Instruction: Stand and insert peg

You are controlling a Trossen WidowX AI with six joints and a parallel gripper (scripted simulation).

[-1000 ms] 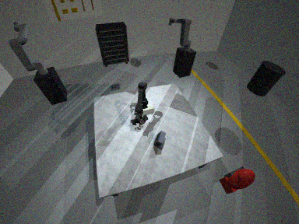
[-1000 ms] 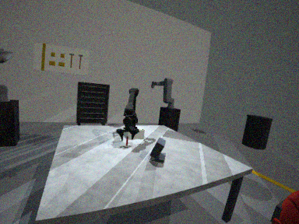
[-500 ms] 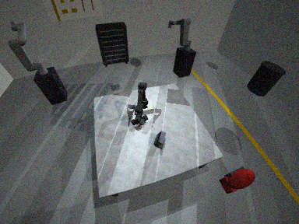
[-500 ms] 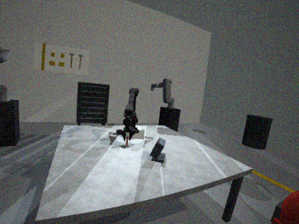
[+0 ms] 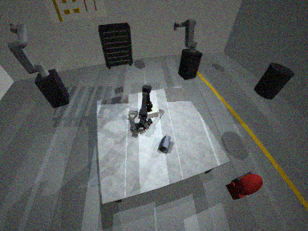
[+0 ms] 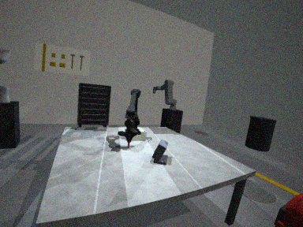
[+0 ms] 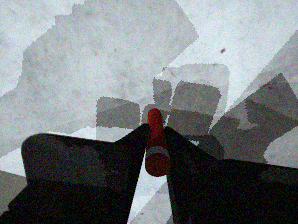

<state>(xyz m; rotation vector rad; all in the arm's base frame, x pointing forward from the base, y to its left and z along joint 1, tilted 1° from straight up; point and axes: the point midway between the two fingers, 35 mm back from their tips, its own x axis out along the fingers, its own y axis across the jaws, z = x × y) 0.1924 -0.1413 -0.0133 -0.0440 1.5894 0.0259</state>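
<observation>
My gripper tip is 28 cm short of the sloped panel, 11 cm to the right of it and 4 cm below it. Also, from my gripper tip: red peg (2 cm above).
</observation>
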